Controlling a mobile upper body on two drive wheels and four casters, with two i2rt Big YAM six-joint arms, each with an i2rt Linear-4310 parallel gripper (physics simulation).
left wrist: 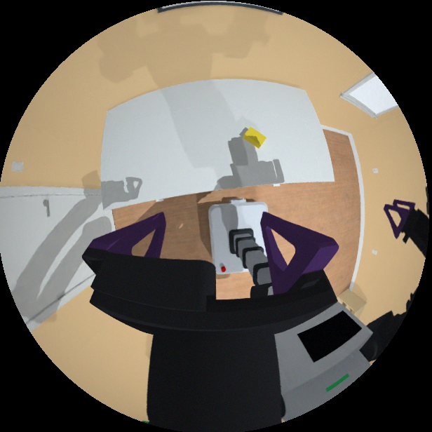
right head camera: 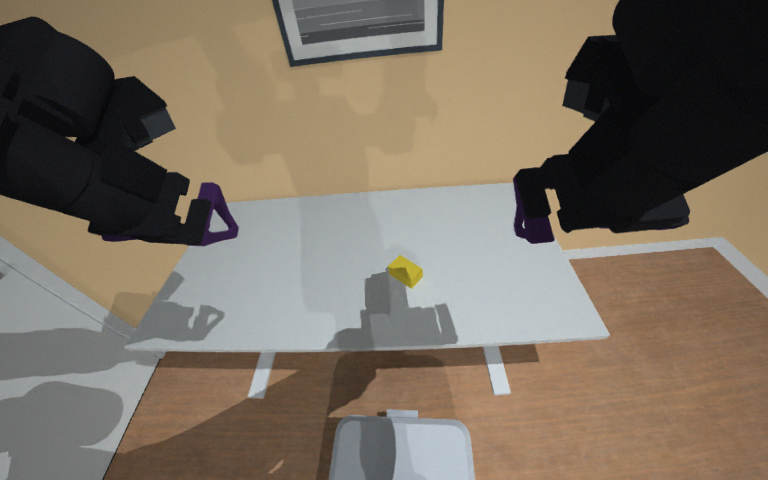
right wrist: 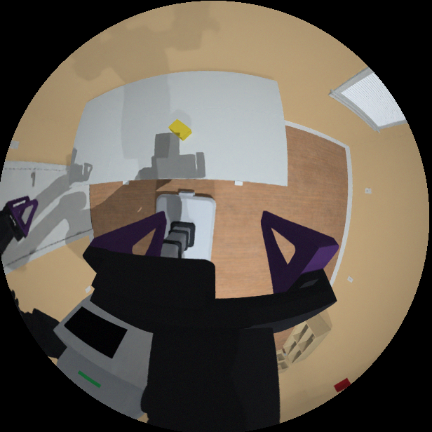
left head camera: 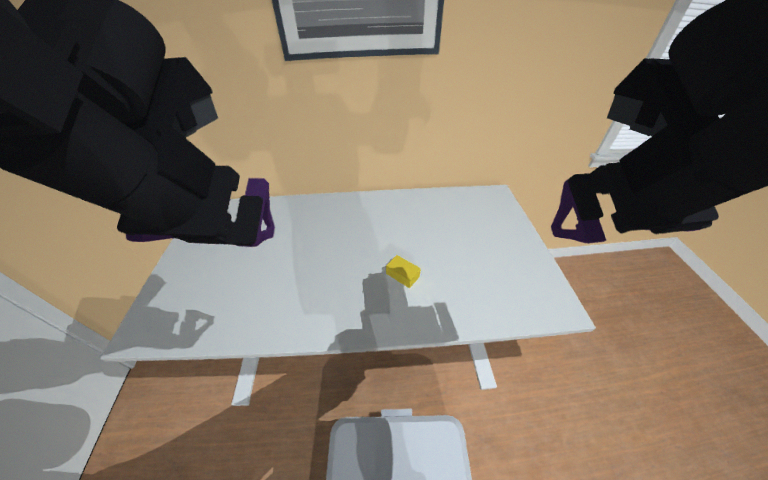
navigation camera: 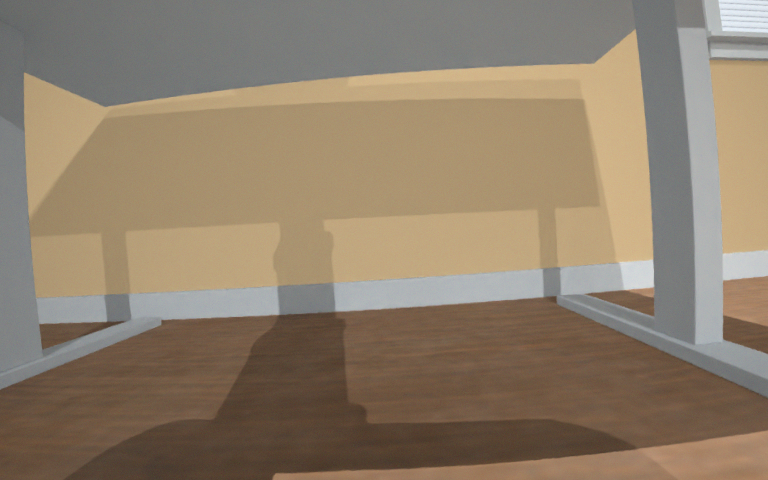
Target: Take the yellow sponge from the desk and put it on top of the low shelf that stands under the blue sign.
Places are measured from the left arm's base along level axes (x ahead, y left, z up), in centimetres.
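Pixels of known places: left gripper, fingertip midpoint: (right head camera: 205, 231) (left head camera: 235, 230); right gripper, fingertip midpoint: (right head camera: 557, 226) (left head camera: 588, 227).
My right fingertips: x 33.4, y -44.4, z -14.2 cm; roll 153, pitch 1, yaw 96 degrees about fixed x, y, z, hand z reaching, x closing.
Observation:
Behind a point stands the place of what it marks.
The yellow sponge (left head camera: 403, 271) @[x 65.4, y -25.0, z -64.5 cm] (right head camera: 405, 271) @[x 65.5, y -25.1, z -64.5 cm] (left wrist: 255, 137) (right wrist: 180, 130) lies on the white desk (left head camera: 481, 226) @[x 91.3, y -59.1, z -68.9 cm] (right head camera: 492, 237) @[x 84.9, y -58.2, z -69.0 cm] (left wrist: 290, 115) (right wrist: 240, 110), around the middle of its top. My left gripper (left head camera: 195, 240) (left wrist: 212, 217) is open and empty, high up and to the left of the sponge in the head views. My right gripper (left head camera: 628, 233) (right wrist: 213, 216) is open and empty, high up and to the right of the sponge. Beige shelves (right wrist: 327, 327) show at the lower right of the right wrist view. The blue sign does not show, so I cannot tell which shelf stands under it.
The desk's front edge is close ahead of my grey base (left head camera: 430, 447) @[x 21.1, y -34.6, z -115.0 cm] (right head camera: 433, 447) @[x 22.3, y -34.5, z -115.0 cm]. A desk leg (navigation camera: 707, 198) @[x 78.4, y -68.3, z -115.5 cm] stands at the right of the navigation view. The wall with a framed picture (left head camera: 362, 55) @[x 121.1, y -12.2, z -13.1 cm] is behind the desk. A red sign (right wrist: 342, 385) shows near the beige shelves.

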